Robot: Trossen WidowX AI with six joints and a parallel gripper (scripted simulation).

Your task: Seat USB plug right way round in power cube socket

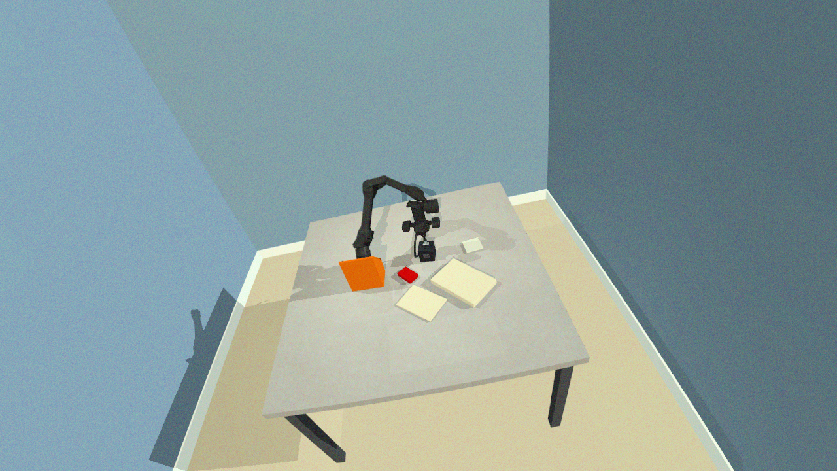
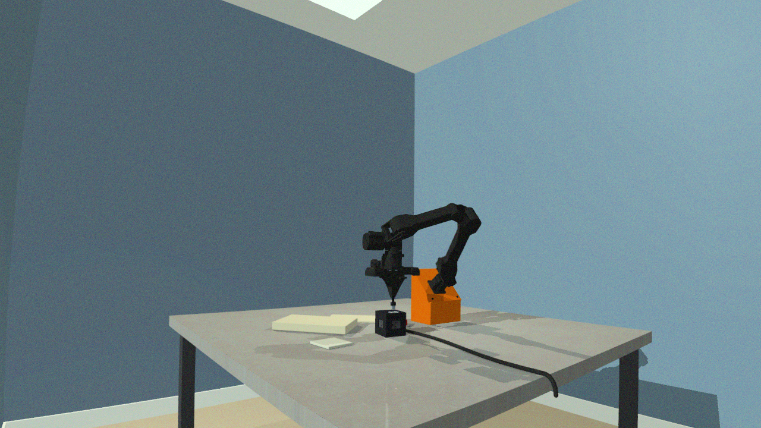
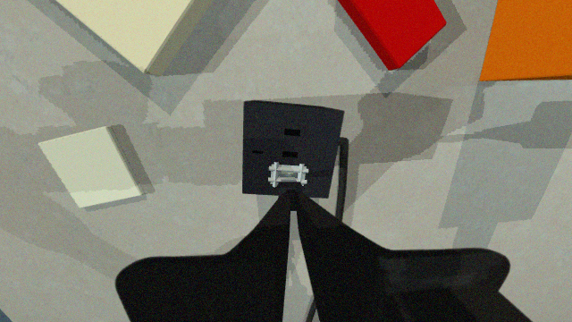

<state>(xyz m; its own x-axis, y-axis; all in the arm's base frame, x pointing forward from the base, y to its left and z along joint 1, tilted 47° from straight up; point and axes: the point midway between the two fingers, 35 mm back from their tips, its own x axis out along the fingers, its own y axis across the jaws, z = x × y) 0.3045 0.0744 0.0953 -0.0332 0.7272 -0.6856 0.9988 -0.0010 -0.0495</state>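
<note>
The silver-framed usb socket lies 50 mm below my gripper tip. Also, from my gripper tip: usb plug 20 mm below; then small cream tile 240 mm ahead, 20 mm to the left, 120 mm below; then red block 110 mm behind, 140 mm to the right, 110 mm below.
</note>
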